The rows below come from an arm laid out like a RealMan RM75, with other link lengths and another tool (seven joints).
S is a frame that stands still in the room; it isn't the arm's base.
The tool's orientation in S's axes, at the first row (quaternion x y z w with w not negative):
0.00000 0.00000 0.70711 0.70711
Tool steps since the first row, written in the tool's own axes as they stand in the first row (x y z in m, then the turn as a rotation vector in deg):
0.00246 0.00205 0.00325 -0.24 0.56 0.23
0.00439 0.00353 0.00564 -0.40 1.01 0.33
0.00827 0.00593 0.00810 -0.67 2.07 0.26
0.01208 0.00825 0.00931 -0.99 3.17 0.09
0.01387 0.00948 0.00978 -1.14 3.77 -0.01
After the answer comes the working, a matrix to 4 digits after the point.
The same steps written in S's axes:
-0.00205 0.00246 0.00325 -0.56 -0.24 0.23
-0.00353 0.00439 0.00564 -1.01 -0.40 0.33
-0.00593 0.00827 0.00810 -2.07 -0.67 0.26
-0.00825 0.01208 0.00931 -3.17 -0.99 0.09
-0.00948 0.01387 0.00978 -3.77 -1.14 -0.01

The tool's axes in the first row as the columns of a matrix, in S's axes (rounded; the answer above uses it unrounded):
0.0000 -1.0000 0.0000
1.0000 0.0000 0.0000
0.0000 0.0000 1.0000

